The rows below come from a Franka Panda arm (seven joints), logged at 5 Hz.
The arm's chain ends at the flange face. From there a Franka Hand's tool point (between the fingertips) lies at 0.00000 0.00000 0.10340 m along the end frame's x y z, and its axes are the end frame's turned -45 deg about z.
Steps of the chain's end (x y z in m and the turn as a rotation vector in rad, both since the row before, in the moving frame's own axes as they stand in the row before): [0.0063, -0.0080, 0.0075, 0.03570, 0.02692, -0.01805]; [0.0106, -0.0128, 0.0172, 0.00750, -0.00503, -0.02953]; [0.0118, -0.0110, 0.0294, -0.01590, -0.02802, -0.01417]
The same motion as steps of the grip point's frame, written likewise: [0.0147, -0.0019, 0.0074, 0.00621, 0.04428, -0.01805]; [0.0167, -0.0025, 0.0172, 0.00886, 0.00175, -0.02953]; [0.0129, -0.0003, 0.0293, 0.00857, -0.03106, -0.01417]
